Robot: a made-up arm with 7 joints.
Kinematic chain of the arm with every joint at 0, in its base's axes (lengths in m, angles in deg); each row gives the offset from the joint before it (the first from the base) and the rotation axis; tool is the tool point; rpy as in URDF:
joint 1: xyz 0 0 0 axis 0.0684 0.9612 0.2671
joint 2: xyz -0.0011 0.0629 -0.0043 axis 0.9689 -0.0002 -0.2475
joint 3: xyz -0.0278 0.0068 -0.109 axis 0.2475 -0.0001 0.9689
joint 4: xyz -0.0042 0 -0.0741 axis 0.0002 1 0
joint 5: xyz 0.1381 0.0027 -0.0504 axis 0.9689 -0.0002 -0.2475
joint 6: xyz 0.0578 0 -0.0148 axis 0.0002 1 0
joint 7: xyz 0.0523 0 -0.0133 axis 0.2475 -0.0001 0.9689
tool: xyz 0 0 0 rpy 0 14.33 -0.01
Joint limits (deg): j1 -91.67..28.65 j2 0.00..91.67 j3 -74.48..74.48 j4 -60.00..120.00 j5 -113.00..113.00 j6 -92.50..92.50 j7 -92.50..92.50
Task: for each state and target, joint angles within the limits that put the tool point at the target. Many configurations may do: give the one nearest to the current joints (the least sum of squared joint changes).
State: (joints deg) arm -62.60 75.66 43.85 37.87 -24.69 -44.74 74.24
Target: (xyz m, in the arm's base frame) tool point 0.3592 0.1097 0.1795
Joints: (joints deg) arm -87.59 31.62 4.88 30.26 -19.09 -39.99 74.24
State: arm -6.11 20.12 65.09 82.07 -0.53 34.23 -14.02
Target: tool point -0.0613 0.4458 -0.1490
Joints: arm 14.72 39.74 74.48 32.98 2.56 39.00 -14.02
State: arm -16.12 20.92 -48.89 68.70 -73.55 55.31 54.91
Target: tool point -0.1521 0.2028 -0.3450
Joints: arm 7.63 30.54 -53.24 71.28 -76.47 86.84 54.91
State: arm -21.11 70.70 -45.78 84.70 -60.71 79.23 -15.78
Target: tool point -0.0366 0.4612 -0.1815
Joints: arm -3.47 68.09 -47.38 83.09 -57.31 36.18 -15.78
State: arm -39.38 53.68 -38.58 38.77 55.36 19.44 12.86
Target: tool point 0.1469 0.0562 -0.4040
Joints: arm -18.93 20.20 -55.00 45.74 54.21 14.23 12.86
